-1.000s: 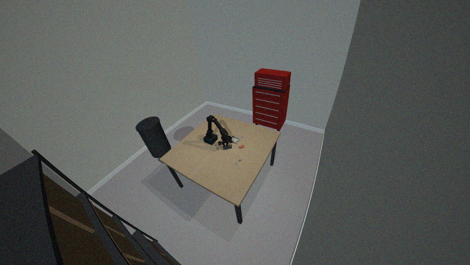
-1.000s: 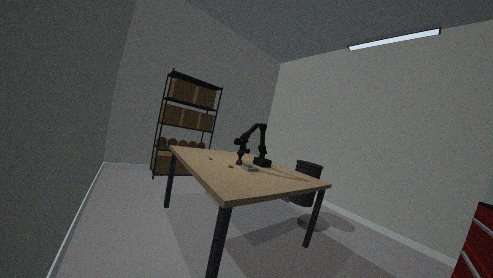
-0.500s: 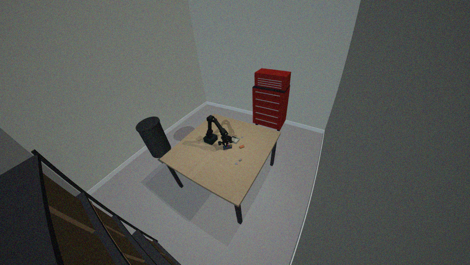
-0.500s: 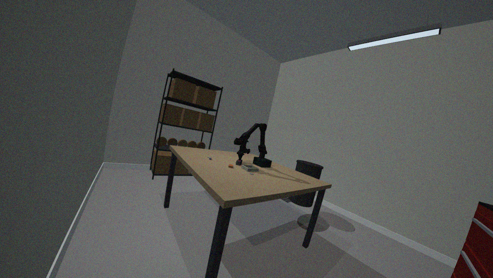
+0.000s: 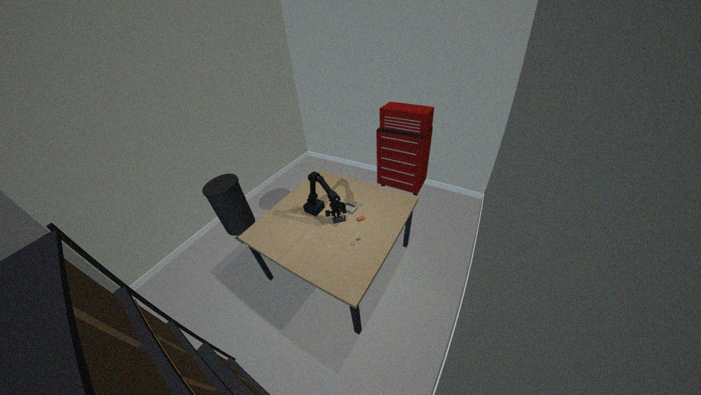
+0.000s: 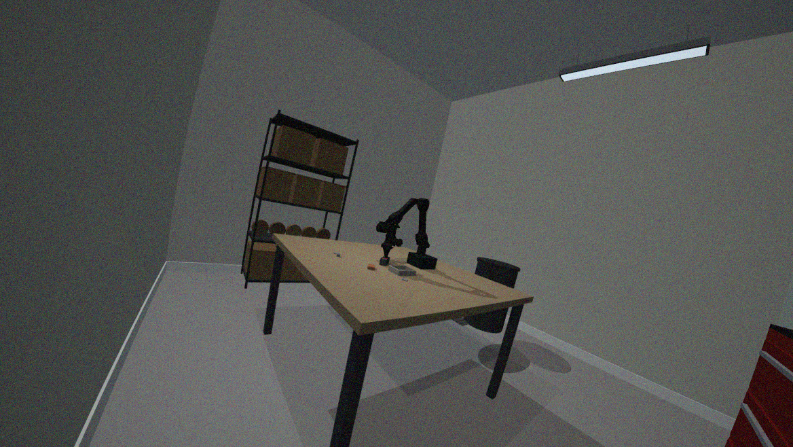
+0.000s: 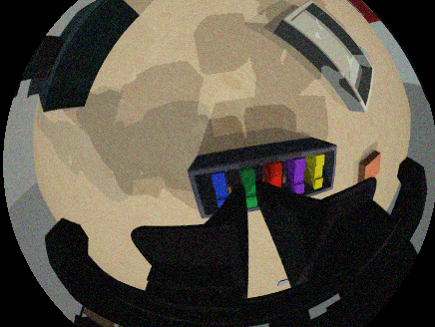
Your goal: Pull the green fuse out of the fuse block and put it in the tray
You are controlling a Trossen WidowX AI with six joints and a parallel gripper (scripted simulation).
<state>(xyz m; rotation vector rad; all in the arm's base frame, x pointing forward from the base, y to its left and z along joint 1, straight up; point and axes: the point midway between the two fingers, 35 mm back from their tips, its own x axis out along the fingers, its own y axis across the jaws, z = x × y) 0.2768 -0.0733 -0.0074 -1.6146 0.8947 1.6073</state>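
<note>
Now: the blue fuse 2 cm behind my gripper tip, 1 cm to the right of it and 1 cm below it. Round my gripper tip: green fuse 1 cm below; purple fuse 3 cm ahead, 2 cm to the left, 1 cm below; red fuse 2 cm ahead, 1 cm to the left, 1 cm below.
</note>
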